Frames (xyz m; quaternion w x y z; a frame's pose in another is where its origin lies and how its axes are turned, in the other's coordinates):
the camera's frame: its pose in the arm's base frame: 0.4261 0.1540 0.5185 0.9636 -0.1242 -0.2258 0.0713
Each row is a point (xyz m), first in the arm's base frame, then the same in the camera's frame.
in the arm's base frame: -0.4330 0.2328 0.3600
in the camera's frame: -0.8137 0.1885 0.2679
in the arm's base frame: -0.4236 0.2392 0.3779
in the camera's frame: -0.7966 0.1890 0.2805
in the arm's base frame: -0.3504 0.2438 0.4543
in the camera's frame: -0.6989 0.1667 0.3146
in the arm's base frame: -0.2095 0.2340 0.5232
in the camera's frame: -0.5469 0.1271 0.3085
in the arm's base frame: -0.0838 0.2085 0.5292
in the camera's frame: -0.4377 0.0908 0.2515
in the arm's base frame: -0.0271 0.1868 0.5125
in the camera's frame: -0.3985 0.0699 0.2068
